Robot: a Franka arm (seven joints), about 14 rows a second.
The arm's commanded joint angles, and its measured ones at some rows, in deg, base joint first. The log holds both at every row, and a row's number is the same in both.
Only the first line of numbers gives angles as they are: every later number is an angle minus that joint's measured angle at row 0.
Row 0, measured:
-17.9 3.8 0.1 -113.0 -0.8 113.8 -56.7
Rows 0 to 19, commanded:
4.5 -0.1 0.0 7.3 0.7 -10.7 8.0
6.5 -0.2 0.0 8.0 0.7 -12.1 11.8
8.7 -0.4 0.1 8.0 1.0 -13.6 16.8
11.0 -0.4 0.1 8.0 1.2 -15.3 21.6
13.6 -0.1 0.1 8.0 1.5 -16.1 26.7
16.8 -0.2 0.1 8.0 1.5 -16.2 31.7
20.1 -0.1 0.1 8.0 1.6 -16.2 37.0
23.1 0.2 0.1 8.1 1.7 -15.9 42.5
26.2 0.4 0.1 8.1 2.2 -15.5 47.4
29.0 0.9 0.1 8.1 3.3 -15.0 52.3
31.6 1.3 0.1 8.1 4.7 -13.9 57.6
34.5 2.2 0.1 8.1 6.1 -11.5 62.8
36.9 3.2 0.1 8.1 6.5 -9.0 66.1
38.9 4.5 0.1 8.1 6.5 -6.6 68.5
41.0 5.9 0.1 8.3 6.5 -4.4 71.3
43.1 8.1 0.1 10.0 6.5 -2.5 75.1
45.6 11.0 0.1 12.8 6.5 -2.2 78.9
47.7 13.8 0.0 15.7 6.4 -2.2 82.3
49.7 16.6 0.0 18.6 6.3 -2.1 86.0
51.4 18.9 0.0 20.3 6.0 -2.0 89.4
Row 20, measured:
48.6 12.5 0.7 12.8 5.5 -1.0 84.0
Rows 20 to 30, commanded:
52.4 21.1 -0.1 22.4 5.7 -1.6 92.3
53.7 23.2 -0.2 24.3 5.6 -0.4 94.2
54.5 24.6 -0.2 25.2 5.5 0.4 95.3
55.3 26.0 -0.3 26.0 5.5 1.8 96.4
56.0 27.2 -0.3 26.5 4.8 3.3 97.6
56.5 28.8 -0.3 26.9 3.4 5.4 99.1
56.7 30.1 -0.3 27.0 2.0 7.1 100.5
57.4 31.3 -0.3 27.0 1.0 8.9 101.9
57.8 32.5 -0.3 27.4 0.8 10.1 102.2
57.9 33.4 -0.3 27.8 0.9 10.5 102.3
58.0 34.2 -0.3 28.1 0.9 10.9 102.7
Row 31, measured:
57.3 31.5 0.3 24.9 1.8 10.4 101.0
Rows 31 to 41, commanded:
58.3 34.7 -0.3 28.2 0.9 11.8 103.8
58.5 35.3 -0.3 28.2 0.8 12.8 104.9
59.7 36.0 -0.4 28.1 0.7 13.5 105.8
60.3 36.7 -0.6 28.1 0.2 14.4 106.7
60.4 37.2 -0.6 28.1 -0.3 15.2 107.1
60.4 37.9 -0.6 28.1 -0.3 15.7 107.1
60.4 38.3 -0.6 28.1 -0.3 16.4 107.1
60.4 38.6 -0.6 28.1 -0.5 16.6 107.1
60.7 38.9 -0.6 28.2 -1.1 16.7 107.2
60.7 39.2 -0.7 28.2 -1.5 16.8 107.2
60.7 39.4 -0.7 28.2 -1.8 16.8 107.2
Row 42, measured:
60.3 37.9 -0.3 26.0 -0.2 16.5 106.0
